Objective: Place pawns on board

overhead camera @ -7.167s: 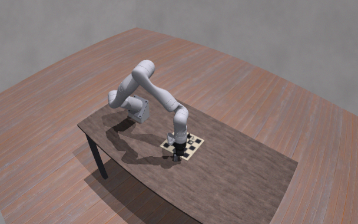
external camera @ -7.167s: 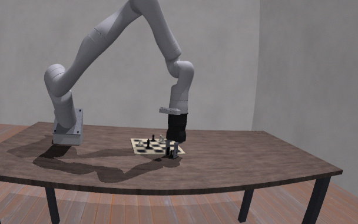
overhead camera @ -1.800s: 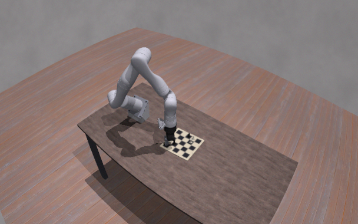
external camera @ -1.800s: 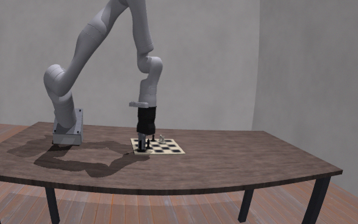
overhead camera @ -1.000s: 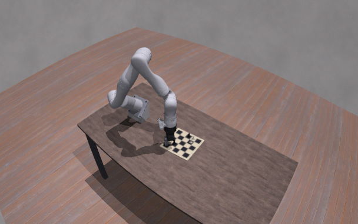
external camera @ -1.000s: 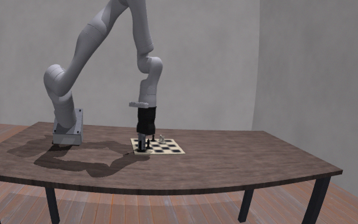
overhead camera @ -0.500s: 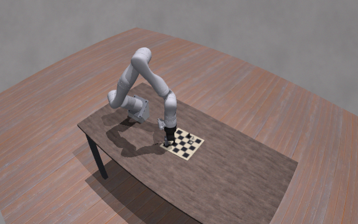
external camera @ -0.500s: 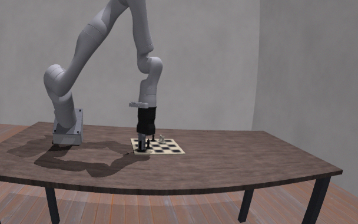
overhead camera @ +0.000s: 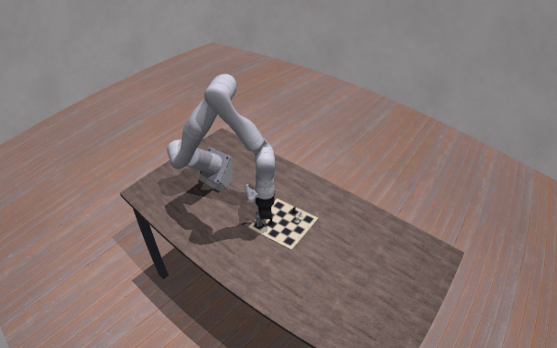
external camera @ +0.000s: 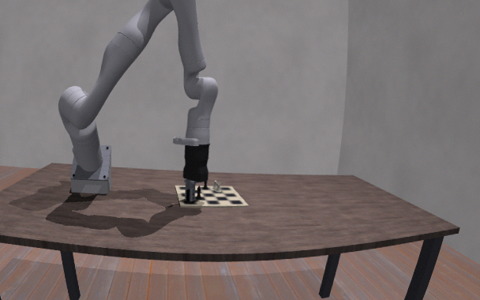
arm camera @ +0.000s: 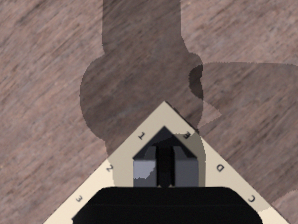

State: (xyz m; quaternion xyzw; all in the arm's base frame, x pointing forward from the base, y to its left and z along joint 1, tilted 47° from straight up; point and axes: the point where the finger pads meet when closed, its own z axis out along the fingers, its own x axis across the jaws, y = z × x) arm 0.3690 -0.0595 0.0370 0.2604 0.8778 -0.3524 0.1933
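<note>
My gripper is now 90 mm to the right of the chessboard, 60 mm short of it and 30 mm above it.
</note>
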